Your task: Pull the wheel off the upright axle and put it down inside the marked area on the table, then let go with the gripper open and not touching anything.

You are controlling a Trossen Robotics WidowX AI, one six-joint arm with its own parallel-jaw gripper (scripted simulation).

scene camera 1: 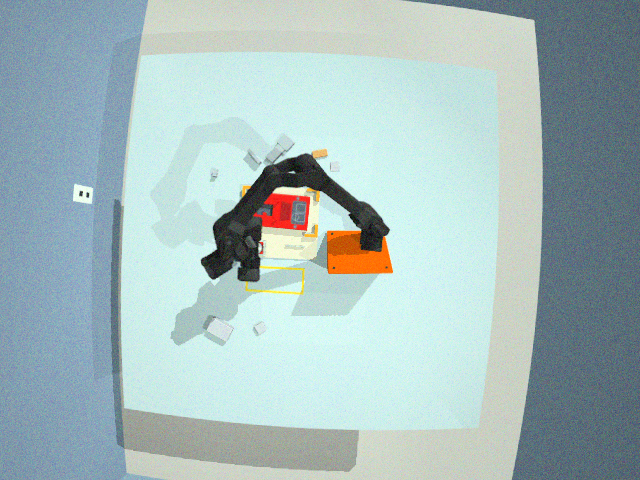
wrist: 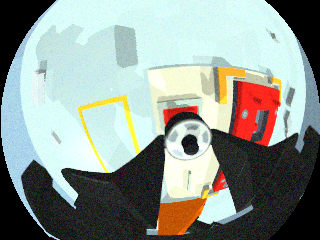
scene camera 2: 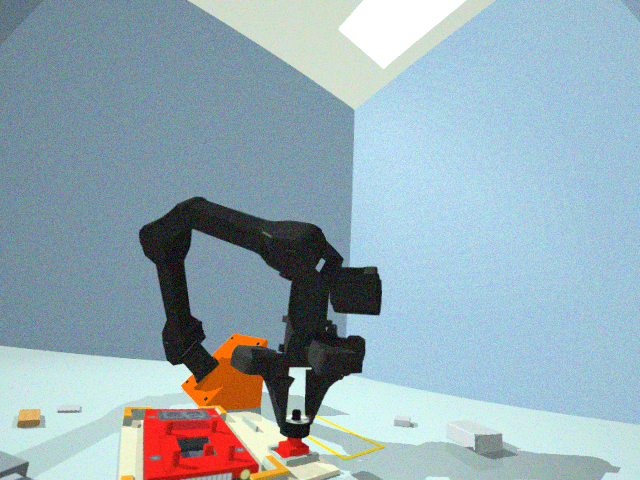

Labels:
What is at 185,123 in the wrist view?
A wheel.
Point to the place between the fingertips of the gripper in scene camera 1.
256,247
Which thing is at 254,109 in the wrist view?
A red board.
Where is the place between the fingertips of the gripper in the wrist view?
187,136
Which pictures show the gripper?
Scene camera 1, the wrist view and scene camera 2: all of them.

